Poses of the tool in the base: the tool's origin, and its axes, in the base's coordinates. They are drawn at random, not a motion.
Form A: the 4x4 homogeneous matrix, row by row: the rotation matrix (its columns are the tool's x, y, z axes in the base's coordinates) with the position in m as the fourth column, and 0 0 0 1 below. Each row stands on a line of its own.
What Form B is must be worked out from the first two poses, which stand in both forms.
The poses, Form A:
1:
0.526 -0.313 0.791 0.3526
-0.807 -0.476 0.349 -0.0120
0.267 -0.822 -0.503 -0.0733
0 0 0 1
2:
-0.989 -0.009 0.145 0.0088
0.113 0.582 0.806 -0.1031
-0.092 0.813 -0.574 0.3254
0 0 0 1
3:
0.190 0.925 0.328 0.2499
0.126 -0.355 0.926 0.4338
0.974 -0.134 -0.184 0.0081
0 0 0 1
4:
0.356 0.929 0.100 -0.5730
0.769 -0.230 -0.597 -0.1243
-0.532 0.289 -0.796 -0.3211
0 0 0 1
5:
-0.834 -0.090 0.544 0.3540
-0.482 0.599 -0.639 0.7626
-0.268 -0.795 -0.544 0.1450
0 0 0 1
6:
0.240 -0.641 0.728 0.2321
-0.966 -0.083 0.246 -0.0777
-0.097 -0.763 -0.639 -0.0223
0 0 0 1
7:
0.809 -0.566 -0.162 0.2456
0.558 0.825 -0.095 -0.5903
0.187 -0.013 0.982 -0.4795
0 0 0 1
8:
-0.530 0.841 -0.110 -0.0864
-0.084 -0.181 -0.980 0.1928
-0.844 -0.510 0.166 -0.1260
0 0 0 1
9:
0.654 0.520 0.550 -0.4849
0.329 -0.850 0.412 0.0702
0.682 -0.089 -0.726 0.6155
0 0 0 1
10:
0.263 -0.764 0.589 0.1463
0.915 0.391 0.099 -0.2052
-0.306 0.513 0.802 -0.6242
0 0 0 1
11:
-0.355 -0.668 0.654 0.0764
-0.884 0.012 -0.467 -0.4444
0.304 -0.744 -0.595 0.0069
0 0 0 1
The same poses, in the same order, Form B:
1: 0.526 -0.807 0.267 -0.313 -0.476 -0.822 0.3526 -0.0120 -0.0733
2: -0.989 0.113 -0.092 -0.009 0.582 0.813 0.0088 -0.1031 0.3254
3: 0.190 0.126 0.974 0.925 -0.355 -0.134 0.2499 0.4338 0.0081
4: 0.356 0.769 -0.532 0.929 -0.230 0.289 -0.5730 -0.1243 -0.3211
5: -0.834 -0.482 -0.268 -0.090 0.599 -0.795 0.3540 0.7626 0.1450
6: 0.240 -0.966 -0.097 -0.641 -0.083 -0.763 0.2321 -0.0777 -0.0223
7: 0.809 0.558 0.187 -0.566 0.825 -0.013 0.2456 -0.5903 -0.4795
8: -0.530 -0.084 -0.844 0.841 -0.181 -0.510 -0.0864 0.1928 -0.1260
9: 0.654 0.329 0.682 0.520 -0.850 -0.089 -0.4849 0.0702 0.6155
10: 0.263 0.915 -0.306 -0.764 0.391 0.513 0.1463 -0.2052 -0.6242
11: -0.355 -0.884 0.304 -0.668 0.012 -0.744 0.0764 -0.4444 0.0069
